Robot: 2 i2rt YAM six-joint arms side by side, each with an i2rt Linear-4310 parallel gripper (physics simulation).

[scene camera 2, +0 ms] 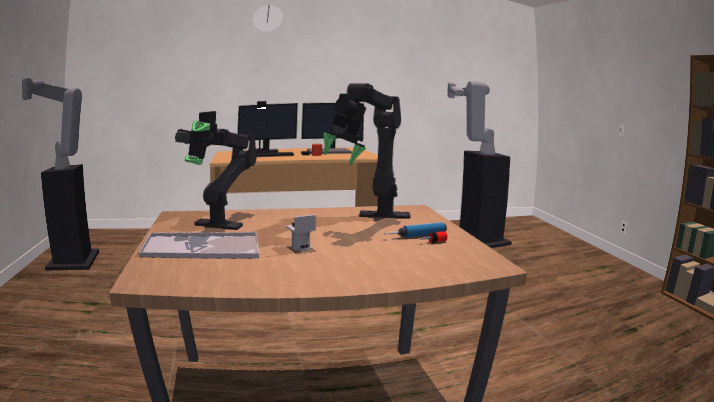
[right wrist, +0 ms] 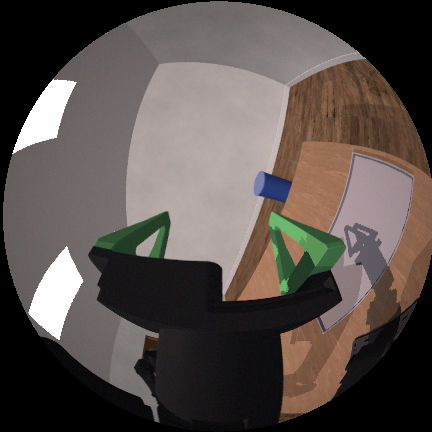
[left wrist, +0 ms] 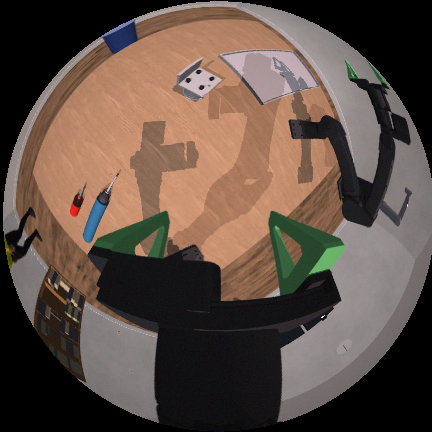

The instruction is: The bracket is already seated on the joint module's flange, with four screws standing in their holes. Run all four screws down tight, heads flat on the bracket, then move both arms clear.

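Places are measured from the left arm's base along level axes (x ahead, y left, z up), in millimetres.
Where they show: left gripper, between the fingertips: [scene camera 2: 337, 159] [left wrist: 218, 215]; right gripper, between the fingertips: [scene camera 2: 190, 145] [right wrist: 219, 216]; left arm's base, origin of its link: [scene camera 2: 385, 215]; right arm's base, origin of its link: [scene camera 2: 218, 225] [left wrist: 307, 129].
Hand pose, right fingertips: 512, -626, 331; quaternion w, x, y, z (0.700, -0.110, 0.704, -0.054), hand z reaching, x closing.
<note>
Each offset is from my right fingertips to the top centre of the thing, as dx, dy, dz. "pt": to the spot under its first point. Level surfaces: height alone.
The grey bracket [scene camera 2: 305, 223] [left wrist: 200, 79] sits on the joint module {-70, +358, -267} [scene camera 2: 301, 241] [left wrist: 192, 96], which stands upright mid-table. Several dark round spots show on the bracket's flat face in the left wrist view; whether the screw heads lie flush is too small to tell. A blue screwdriver {pt -226, +758, -306} [scene camera 2: 425, 230] [left wrist: 96, 220] and a shorter red screwdriver {-168, +779, -297} [scene camera 2: 438, 237] [left wrist: 76, 206] lie side by side at the table's right. My left gripper [scene camera 2: 339, 158] [left wrist: 218, 215] is open and empty, high above the table. My right gripper [scene camera 2: 196, 143] [right wrist: 219, 216] is open and empty, raised above the tray side.
A shallow grey tray {+7, +17, -315} [scene camera 2: 200, 256] [left wrist: 232, 60] [right wrist: 390, 185] lies on the table {dz -331} [scene camera 2: 320, 280], left of the module in the scene view. A blue bin [left wrist: 121, 36] [right wrist: 274, 187] stands beyond the table edge. A desk with monitors [scene camera 2: 267, 121] and a red mug [scene camera 2: 317, 149] is behind.
</note>
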